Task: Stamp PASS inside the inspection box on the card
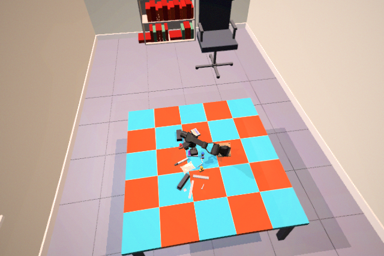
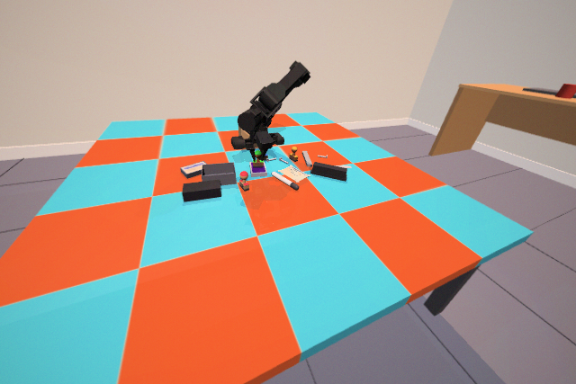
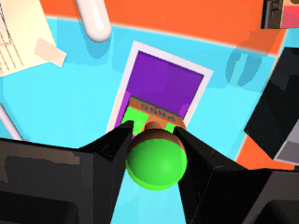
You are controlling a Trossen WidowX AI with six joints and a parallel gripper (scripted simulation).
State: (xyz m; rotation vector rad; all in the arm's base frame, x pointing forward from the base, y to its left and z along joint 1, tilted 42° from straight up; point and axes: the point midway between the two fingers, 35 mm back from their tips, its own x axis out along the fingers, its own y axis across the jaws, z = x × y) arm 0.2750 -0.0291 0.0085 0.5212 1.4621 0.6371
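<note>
Right now my gripper tip is 40 mm above the purple ink pad. The rest, counted from my gripper tip: blue stamp (80 mm behind, 40 mm to the left, 20 mm below); then red-knob stamp (100 mm ahead, 70 mm to the right, 20 mm below); then green stamp (right at my gripper tip).
</note>
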